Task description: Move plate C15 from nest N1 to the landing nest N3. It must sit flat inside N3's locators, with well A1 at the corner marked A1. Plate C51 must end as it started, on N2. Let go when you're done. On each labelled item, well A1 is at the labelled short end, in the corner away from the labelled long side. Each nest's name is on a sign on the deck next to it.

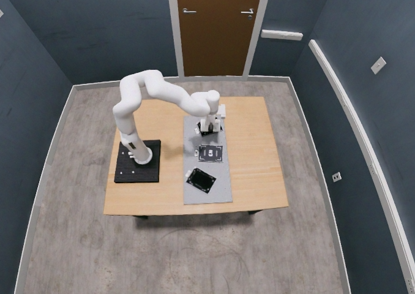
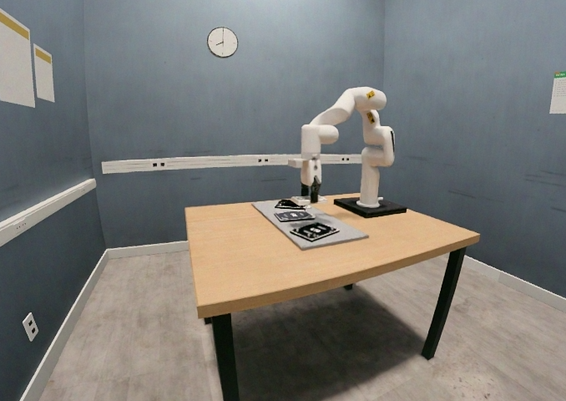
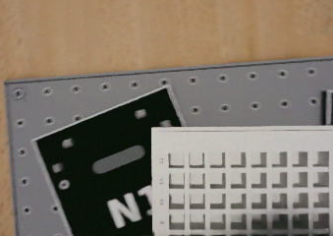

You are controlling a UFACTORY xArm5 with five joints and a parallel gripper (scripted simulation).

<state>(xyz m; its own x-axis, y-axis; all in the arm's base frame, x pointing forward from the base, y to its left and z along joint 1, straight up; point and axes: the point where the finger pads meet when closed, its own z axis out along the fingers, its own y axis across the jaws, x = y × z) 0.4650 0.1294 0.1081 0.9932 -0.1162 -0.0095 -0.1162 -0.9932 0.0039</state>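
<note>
Now: hand 13 cm above the black nest and 6 cm to the right of it. From my hand the other things lie so: black plate: 33 cm to the right, 11 cm below, 9 cm behind; white plate: 1 cm below.
</note>
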